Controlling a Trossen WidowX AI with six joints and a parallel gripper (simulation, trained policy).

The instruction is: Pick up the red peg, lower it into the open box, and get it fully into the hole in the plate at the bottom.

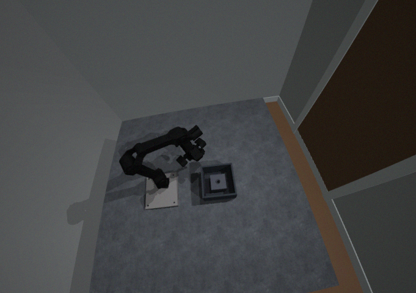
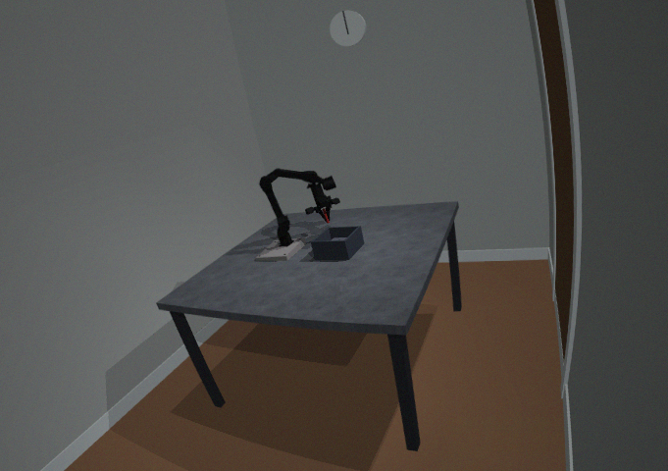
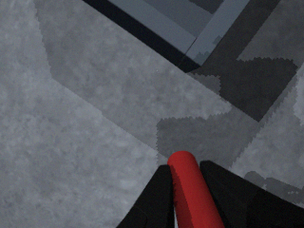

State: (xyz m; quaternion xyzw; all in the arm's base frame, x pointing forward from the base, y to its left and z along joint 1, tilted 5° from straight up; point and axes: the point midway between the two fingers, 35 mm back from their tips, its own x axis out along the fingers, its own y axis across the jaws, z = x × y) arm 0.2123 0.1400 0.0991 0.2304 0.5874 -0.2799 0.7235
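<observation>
My gripper tip is now 13 cm short of the light grey plate, 12 cm to the left of it and 7 cm above it. The rest, counted from my gripper tip: red peg (3 cm above, 1 cm behind); then dark box (13 cm ahead, 12 cm to the right, 9 cm below).
</observation>
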